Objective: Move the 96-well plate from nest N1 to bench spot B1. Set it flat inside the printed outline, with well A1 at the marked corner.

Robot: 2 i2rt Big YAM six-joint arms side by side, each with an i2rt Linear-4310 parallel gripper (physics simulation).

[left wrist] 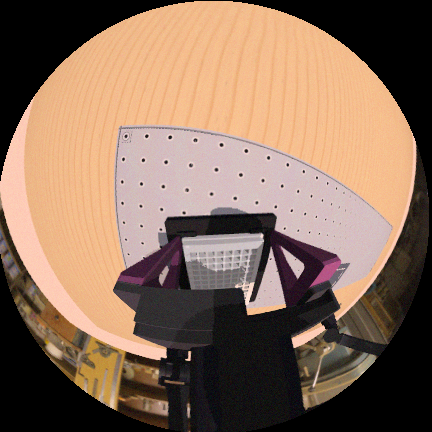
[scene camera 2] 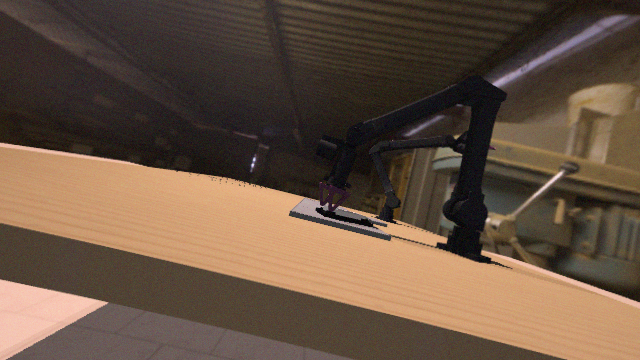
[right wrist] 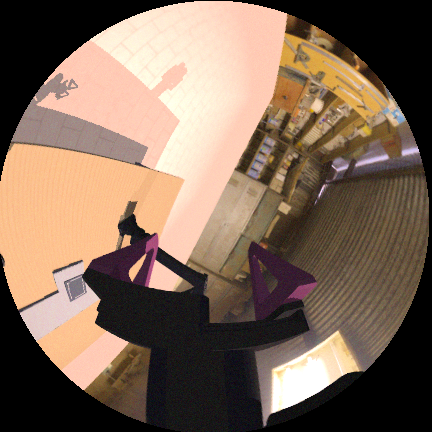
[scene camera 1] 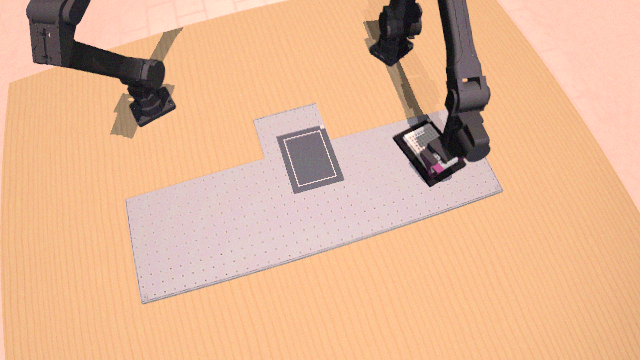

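Seen in the pictures: left gripper, fingertip midpoint: (left wrist: 226, 238) (scene camera 2: 325, 208) (scene camera 1: 444, 168); right gripper, fingertip midpoint: (scene camera 2: 487, 156) (right wrist: 204, 242); left arm's base, origin of the base link: (scene camera 2: 461, 254) (right wrist: 126, 224) (scene camera 1: 391, 49); right arm's base, origin of the base link: (scene camera 2: 385, 220) (scene camera 1: 153, 108).
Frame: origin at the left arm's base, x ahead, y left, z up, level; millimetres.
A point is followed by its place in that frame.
The white 96-well plate (scene camera 1: 417, 138) @[z 28, x 258, y -220 mm] (left wrist: 222, 256) @[z 39, x 346, y -233 mm] lies in the black frame of nest N1 (scene camera 1: 431, 180) @[z 25, x 357, y -290 mm] (scene camera 2: 347, 218) @[z 22, x 326, y -167 mm] (left wrist: 220, 223) @[z 25, x 376, y -240 mm]. My left gripper (scene camera 1: 434, 159) (scene camera 2: 331, 205) @[z 33, x 362, y -242 mm] (left wrist: 226, 238) @[z 33, x 362, y -242 mm] is open, low over the nest, with one magenta finger at each side of the plate; contact cannot be told. The wrist hides part of the plate, and I cannot make out well A1. Spot B1 is a dark pad (scene camera 1: 310, 159) @[z 15, x 99, y -451 mm] (right wrist: 76, 288) @[z 15, x 100, y -450 mm] with a white printed outline and a small white corner mark (scene camera 1: 322, 127) @[z 15, x 54, y -361 mm]. My right gripper (right wrist: 204, 242) @[z 457, x -476, y -204 mm] is open and empty, raised away from the bench.
The pale perforated board (scene camera 1: 210, 225) @[z 13, x 52, y -742 mm] (scene camera 2: 302, 205) @[z 12, x 370, y -397 mm] (left wrist: 200, 165) @[z 13, x 436, y -239 mm] (right wrist: 45, 317) lies on the wooden table (scene camera 1: 350, 310) @[z 0, x 423, y -656 mm] (scene camera 2: 200, 225) @[z 0, x 718, y 31 mm] and carries nest and pad. In scene camera 1, the pad is left of the nest. The right arm (scene camera 1: 100, 62) @[z 323, x -273, y -713 mm] stands at the upper left there.
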